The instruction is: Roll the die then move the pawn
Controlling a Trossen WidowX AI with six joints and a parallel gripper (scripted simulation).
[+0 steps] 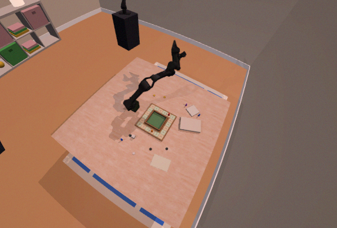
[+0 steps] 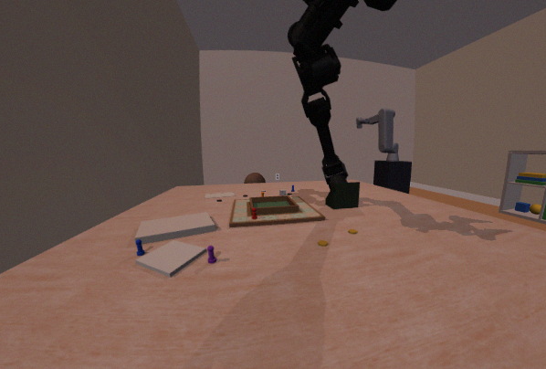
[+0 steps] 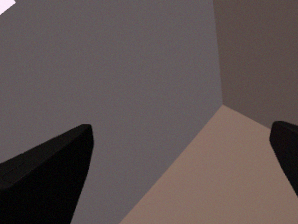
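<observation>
Now: the white die 65 cm to the right of my gripper tip, 53 cm below it and 11 cm ahead of it. Also, from my gripper tip: red pawn: 52 cm below, 28 cm to the right, 22 cm ahead; then green tray: 54 cm below, 40 cm to the right, 17 cm ahead; then purple pawn: 53 cm below, 29 cm ahead, 7 cm to the right.
</observation>
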